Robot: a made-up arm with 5 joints.
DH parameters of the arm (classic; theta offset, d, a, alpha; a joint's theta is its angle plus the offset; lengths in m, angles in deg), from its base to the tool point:
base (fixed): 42.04 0 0.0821 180
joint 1: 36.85 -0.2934 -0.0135 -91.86
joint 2: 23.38 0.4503 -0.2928 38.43
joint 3: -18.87 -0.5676 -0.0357 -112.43
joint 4: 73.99 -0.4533 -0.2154 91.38
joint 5: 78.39 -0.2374 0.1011 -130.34
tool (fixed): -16.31 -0.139 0 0
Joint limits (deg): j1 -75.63..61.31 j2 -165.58..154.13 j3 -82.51..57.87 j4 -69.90..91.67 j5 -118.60..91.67
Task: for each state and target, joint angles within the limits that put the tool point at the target. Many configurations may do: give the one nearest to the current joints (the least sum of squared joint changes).
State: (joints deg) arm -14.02 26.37 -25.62 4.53 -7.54
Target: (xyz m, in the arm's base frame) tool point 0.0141 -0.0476 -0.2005
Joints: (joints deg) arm -25.21 56.56 7.10 30.99 0.81
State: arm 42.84 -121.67 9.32 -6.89 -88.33
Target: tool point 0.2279 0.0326 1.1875
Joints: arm 15.60 -117.51 -30.25 -53.35 -112.57
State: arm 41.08 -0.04 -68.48 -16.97 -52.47
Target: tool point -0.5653 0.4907 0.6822
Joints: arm 53.84 -27.16 -58.85 -14.22 -33.96
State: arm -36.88 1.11 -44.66 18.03 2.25
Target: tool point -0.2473 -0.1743 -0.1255
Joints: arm -19.83 28.26 -2.98 27.33 -2.02
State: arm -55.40 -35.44 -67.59 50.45 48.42
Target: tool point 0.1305 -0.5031 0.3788
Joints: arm -64.26 -18.44 -61.90 57.36 54.98
